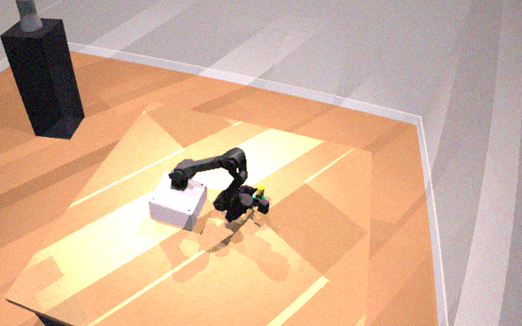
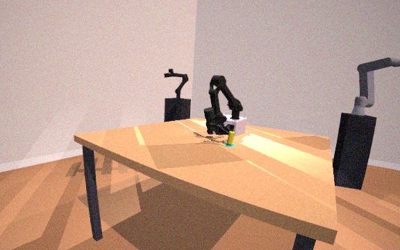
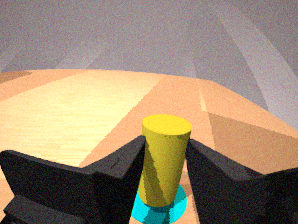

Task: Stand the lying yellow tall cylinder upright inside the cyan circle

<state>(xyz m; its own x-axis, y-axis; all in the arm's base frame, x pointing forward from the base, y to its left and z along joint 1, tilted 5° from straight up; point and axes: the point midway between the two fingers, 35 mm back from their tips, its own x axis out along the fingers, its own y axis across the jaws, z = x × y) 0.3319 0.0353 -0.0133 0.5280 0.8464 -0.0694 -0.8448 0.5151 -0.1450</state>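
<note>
My gripper tip is now 30 mm above the yellow tall cylinder. The rest, counted from my gripper tip: cyan circle (60 mm below).
</note>
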